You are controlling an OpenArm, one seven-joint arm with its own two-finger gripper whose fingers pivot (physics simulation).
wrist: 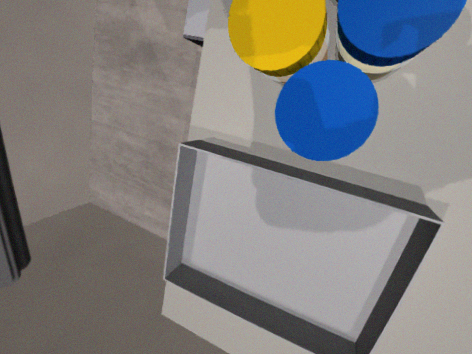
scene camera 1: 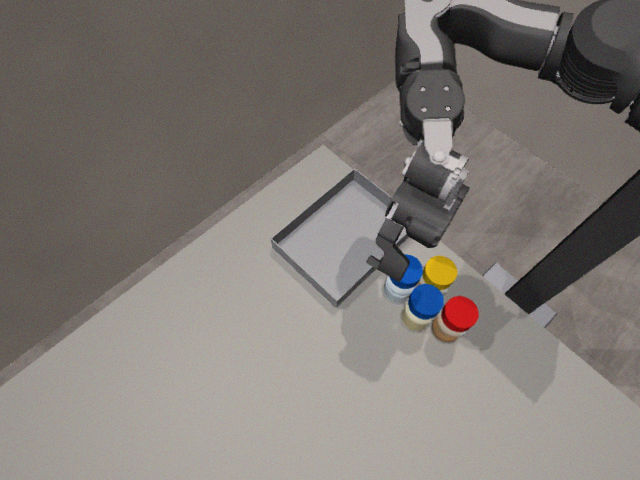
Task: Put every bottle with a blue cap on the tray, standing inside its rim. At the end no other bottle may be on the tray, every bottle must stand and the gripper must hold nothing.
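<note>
A bottle with a blue cap stands beside the tray, near its rim. Another blue-capped bottle stands behind it, away from the tray. The tray is empty. My gripper is open and empty, above the gap between the tray and the nearest blue-capped bottle. In the scene view one finger overlaps part of that bottle's cap, and the other finger is mostly hidden. Part of a finger shows at the left edge of the wrist view.
A yellow-capped bottle stands close beside both blue-capped ones. A red-capped bottle stands next to the farther blue-capped bottle. The table edge runs close behind the tray and bottles. A dark post rises beyond the edge.
</note>
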